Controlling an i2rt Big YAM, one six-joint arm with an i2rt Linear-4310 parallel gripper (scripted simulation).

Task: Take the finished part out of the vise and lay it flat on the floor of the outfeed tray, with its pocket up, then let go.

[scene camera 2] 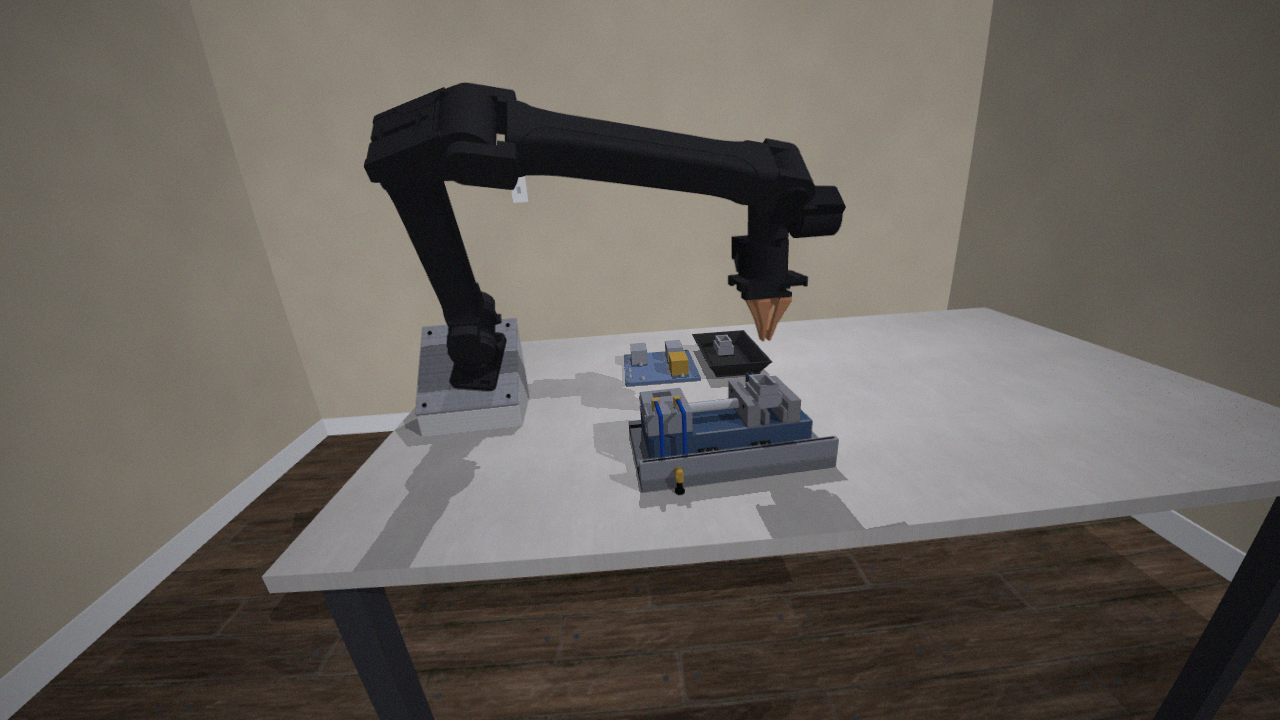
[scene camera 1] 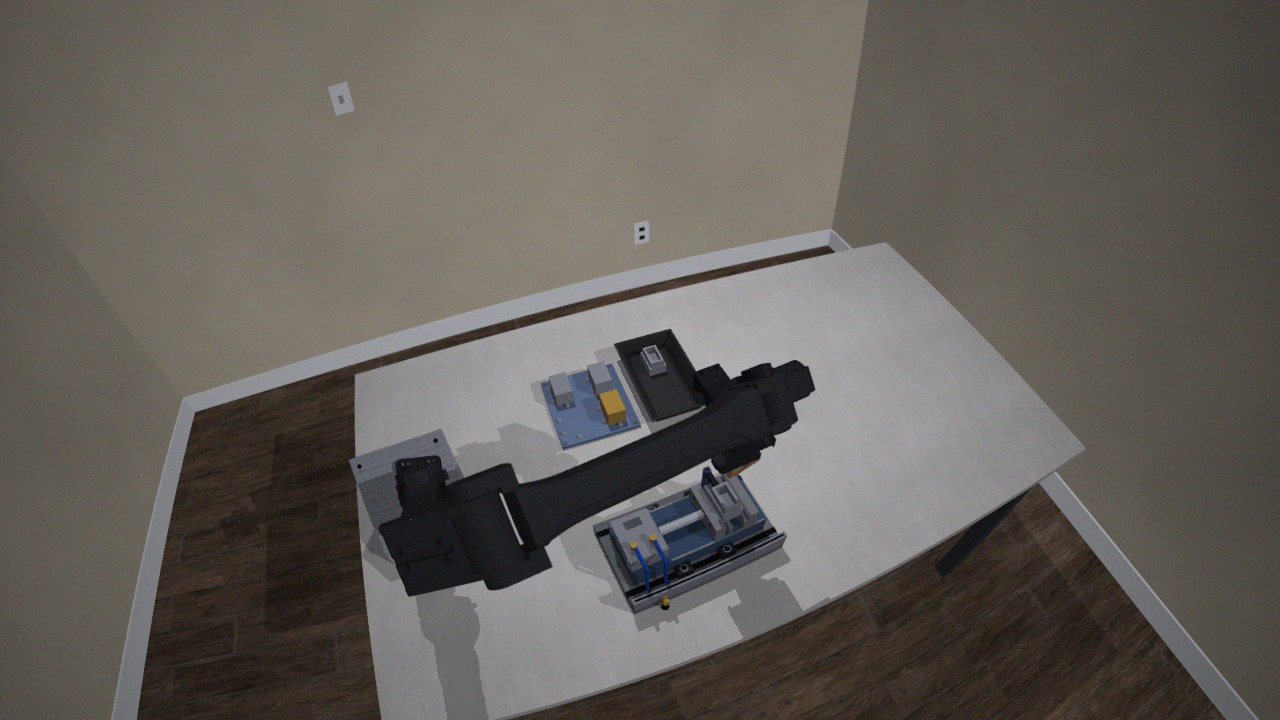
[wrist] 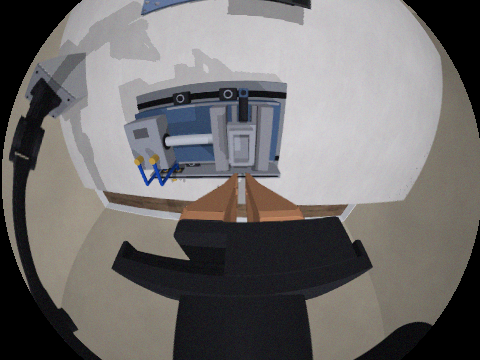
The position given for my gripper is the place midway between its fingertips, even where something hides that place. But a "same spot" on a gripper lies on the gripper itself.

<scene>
My gripper shows in scene camera 2, in scene camera 1 and in the wrist view (241,178). One and the same spot on my gripper: (scene camera 1: 732,469) is (scene camera 2: 758,297).
</scene>
